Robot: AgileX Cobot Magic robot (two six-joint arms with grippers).
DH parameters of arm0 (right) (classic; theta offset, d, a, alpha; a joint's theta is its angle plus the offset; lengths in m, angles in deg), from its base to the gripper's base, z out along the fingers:
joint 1: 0 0.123 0 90
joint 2: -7.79 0 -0.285 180
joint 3: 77.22 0 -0.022 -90
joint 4: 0 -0.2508 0 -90
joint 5: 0 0 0.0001 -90
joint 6: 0 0.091 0 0
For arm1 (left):
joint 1: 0 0.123 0 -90
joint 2: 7.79 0 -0.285 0
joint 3: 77.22 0 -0.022 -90
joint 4: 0 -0.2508 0 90
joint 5: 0 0 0.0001 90
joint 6: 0 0.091 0 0
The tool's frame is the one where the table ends.
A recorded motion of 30 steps. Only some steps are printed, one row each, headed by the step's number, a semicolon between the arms.
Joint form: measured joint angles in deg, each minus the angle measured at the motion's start. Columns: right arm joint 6, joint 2, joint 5, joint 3, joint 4, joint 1; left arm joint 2, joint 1, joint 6, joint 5, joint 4, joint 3.
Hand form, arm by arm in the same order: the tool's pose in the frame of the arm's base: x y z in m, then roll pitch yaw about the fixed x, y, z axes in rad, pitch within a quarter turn. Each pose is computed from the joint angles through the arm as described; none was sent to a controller.
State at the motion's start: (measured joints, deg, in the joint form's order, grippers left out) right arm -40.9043 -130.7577 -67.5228 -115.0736 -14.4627 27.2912; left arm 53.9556 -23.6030 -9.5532 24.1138 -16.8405 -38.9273
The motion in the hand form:
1: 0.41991 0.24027 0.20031 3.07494 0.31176 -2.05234; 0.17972 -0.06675 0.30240 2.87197 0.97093 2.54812
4: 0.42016 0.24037 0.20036 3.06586 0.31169 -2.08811; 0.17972 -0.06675 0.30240 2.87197 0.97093 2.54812
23: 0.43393 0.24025 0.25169 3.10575 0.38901 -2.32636; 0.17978 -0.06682 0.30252 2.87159 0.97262 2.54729
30: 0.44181 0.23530 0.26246 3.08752 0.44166 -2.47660; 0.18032 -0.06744 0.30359 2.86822 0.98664 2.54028
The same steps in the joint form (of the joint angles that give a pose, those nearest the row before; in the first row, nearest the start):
1: 1.00 0.00 0.14 0.00 0.00 0.00; 0.00 0.00 0.00 0.00 0.00 0.00
4: 2.94 0.00 0.31 0.00 0.00 0.00; 0.00 0.00 0.00 0.00 0.00 0.00
23: 19.43 -0.08 -2.82 -11.34 4.69 0.00; 0.00 0.00 0.00 -0.10 0.00 0.00
30: 27.27 -0.08 -0.98 -13.35 5.93 -0.69; 0.00 0.00 0.01 -0.95 0.00 0.00

